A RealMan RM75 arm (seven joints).
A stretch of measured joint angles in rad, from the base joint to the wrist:
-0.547 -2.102 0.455 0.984 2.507 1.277 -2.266
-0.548 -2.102 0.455 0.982 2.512 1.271 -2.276
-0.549 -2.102 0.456 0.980 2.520 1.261 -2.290
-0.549 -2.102 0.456 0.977 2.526 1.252 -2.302
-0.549 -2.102 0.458 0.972 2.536 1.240 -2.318
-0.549 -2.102 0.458 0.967 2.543 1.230 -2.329
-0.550 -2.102 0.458 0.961 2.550 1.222 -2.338
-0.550 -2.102 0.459 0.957 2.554 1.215 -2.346
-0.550 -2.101 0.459 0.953 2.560 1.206 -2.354
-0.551 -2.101 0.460 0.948 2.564 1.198 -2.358
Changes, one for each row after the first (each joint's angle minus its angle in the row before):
-0.001 0.000 0.000 -0.002 0.005 -0.006 -0.010
-0.001 0.000 0.001 -0.002 0.008 -0.010 -0.014
0.000 0.000 0.000 -0.003 0.006 -0.009 -0.012
0.000 0.000 0.002 -0.005 0.010 -0.012 -0.016
0.000 0.000 0.000 -0.005 0.007 -0.010 -0.011
-0.001 0.000 0.000 -0.006 0.007 -0.008 -0.009
0.000 0.000 0.001 -0.004 0.004 -0.007 -0.008
0.000 0.001 0.000 -0.004 0.006 -0.009 -0.008
-0.001 0.000 0.001 -0.005 0.004 -0.008 -0.004

